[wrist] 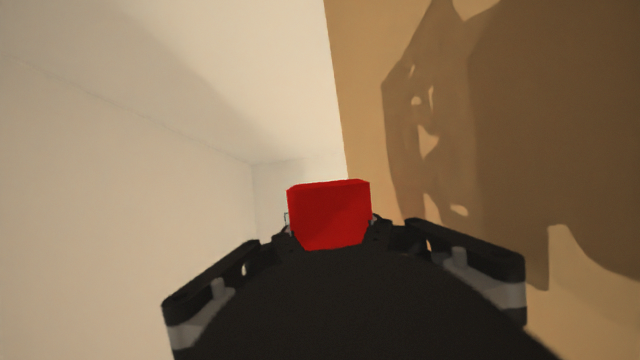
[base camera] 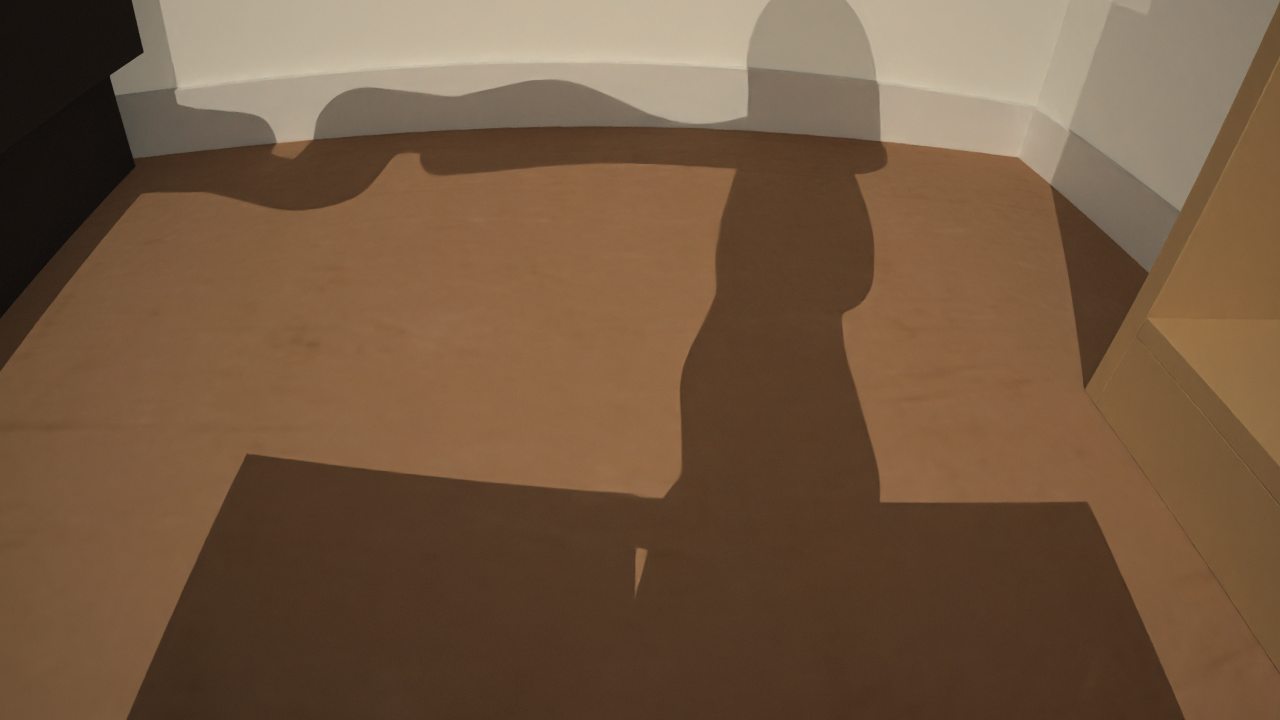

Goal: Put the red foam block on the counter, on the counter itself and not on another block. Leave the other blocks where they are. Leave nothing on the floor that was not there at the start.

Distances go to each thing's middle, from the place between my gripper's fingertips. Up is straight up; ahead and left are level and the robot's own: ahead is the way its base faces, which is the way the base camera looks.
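Red foam block (wrist: pixel 334 214) visible, 1 cm behind my hand and 1 cm to the right of it.
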